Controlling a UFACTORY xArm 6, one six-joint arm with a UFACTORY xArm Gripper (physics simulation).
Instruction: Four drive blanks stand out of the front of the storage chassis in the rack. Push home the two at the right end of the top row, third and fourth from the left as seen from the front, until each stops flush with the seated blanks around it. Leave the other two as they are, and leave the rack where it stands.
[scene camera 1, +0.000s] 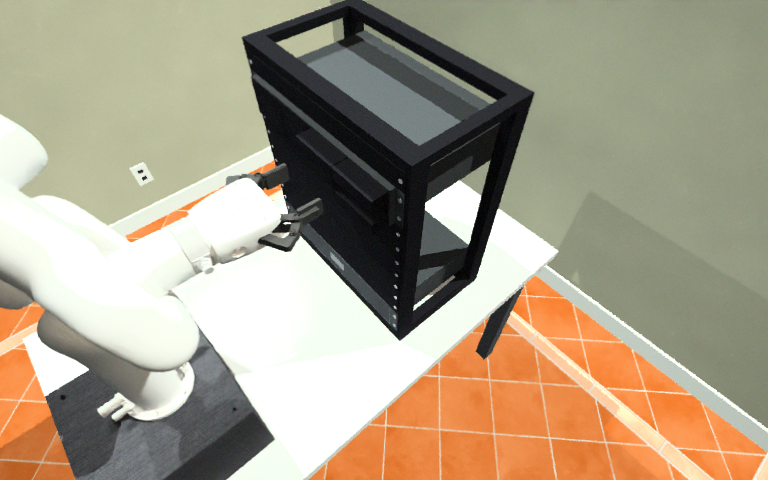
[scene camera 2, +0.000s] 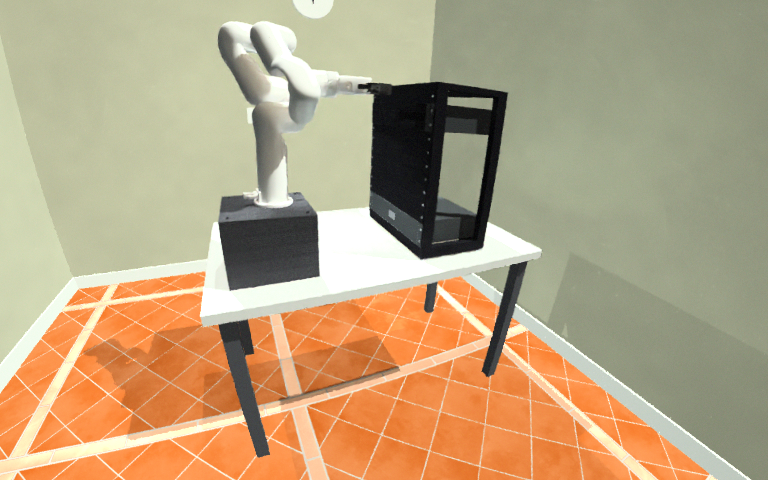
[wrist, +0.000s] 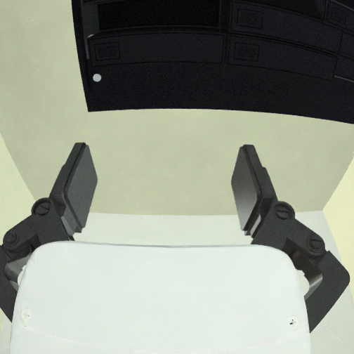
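Seen in the pictures: gripper, fingertip midpoint: (scene camera 1: 304, 187) (scene camera 2: 385, 89); arm's base, origin of the base link: (scene camera 1: 159, 387) (scene camera 2: 273, 202).
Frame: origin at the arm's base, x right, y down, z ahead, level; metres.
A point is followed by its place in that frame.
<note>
The black rack (scene camera 1: 412, 243) @(x 0.208, y -0.194, z 0.477 m) (scene camera 2: 434, 186) @(x 0.209, y -0.064, z 0.483 m) (wrist: 215, 95) stands upright on the table. The grey-topped storage chassis (scene camera 1: 373, 99) @(x -0.023, y -0.327, z 0.610 m) sits high in it. In scene camera 1, the third blank (scene camera 1: 321, 146) @(x 0.010, y -0.325, z 0.446 m) and the fourth blank (scene camera 1: 362, 176) @(x 0.117, y -0.325, z 0.443 m) of the top row stand out of the front. A lower dark edge beneath them is hard to read. In the wrist view, dark blanks (wrist: 157, 47) (wrist: 285, 61) with square marks show near the rack's edge; their depth is unclear. My gripper (scene camera 1: 300, 188) @(x 0.099, y -0.360, z 0.340 m) (scene camera 2: 386, 88) @(x 0.099, y -0.360, z 0.340 m) (wrist: 163, 161) is open and empty, near rack-top height, in front of the rack, fingers apart from the blanks.
The white table (scene camera 1: 283, 316) @(x -0.068, y 0.210, z 0.299 m) (scene camera 2: 351, 260) @(x 0.101, y 0.210, z 0.236 m) carries the rack and the arm's dark base block (scene camera 1: 226, 418) @(x 0.141, y 0.001, z 0.056 m) (scene camera 2: 269, 249) @(x 0.153, y 0.092, z -0.050 m). A grey panel (scene camera 1: 362, 283) @(x 0.065, y 0.096, z 0.472 m) (scene camera 2: 396, 220) @(x 0.000, y 0.126, z 0.478 m) with a light label sits at the rack's bottom. Walls stand behind the rack.
</note>
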